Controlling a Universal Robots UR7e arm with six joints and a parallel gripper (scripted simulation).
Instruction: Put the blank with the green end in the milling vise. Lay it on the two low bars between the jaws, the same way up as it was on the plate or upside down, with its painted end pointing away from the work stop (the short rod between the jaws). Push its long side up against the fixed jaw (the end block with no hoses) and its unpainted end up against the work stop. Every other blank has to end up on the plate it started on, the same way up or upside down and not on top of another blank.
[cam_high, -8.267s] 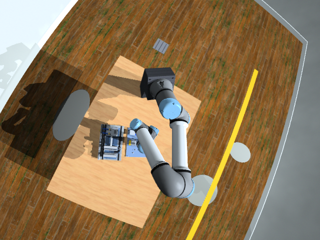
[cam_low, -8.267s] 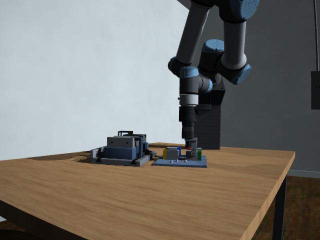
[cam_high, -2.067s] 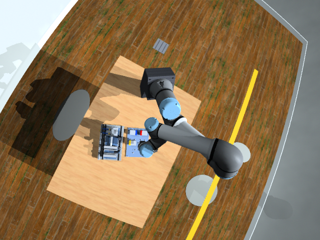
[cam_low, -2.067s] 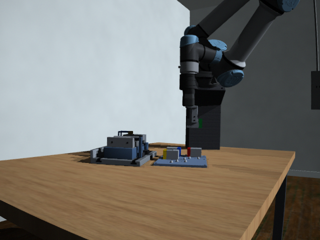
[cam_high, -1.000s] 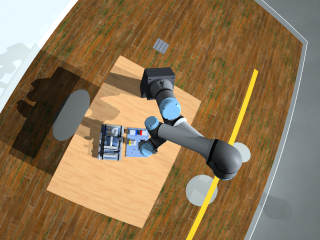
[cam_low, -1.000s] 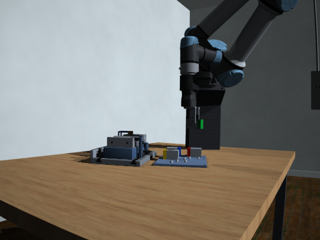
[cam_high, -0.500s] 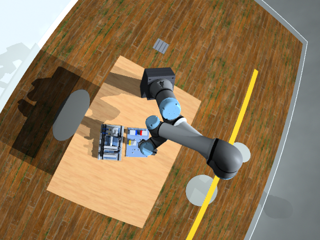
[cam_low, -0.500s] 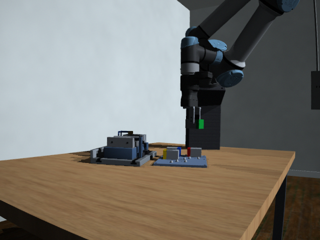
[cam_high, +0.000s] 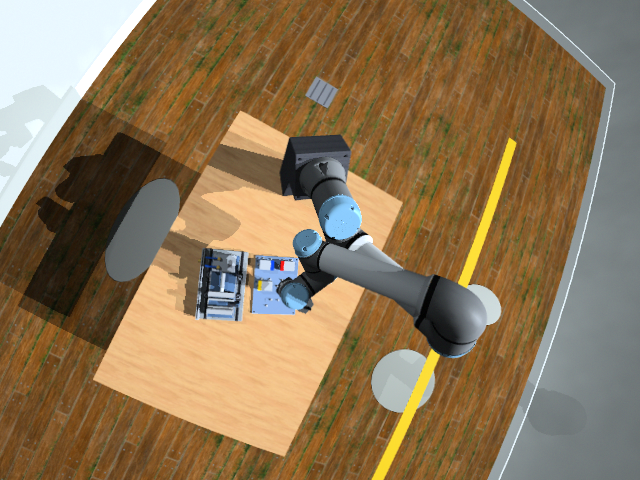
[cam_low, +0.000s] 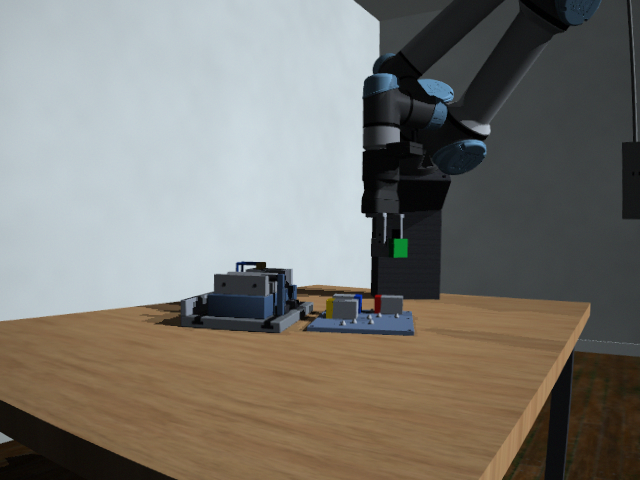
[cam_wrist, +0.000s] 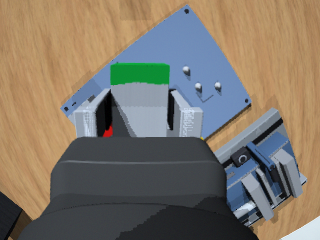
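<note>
The green-ended blank lies 2 cm below my hand. Round my hand: red-ended blank: 8 cm behind, 5 cm to the right, 14 cm below; blue plate: 2 cm ahead, 4 cm to the right, 17 cm below; yellow-ended blank: 5 cm ahead, 8 cm to the right, 14 cm below.
</note>
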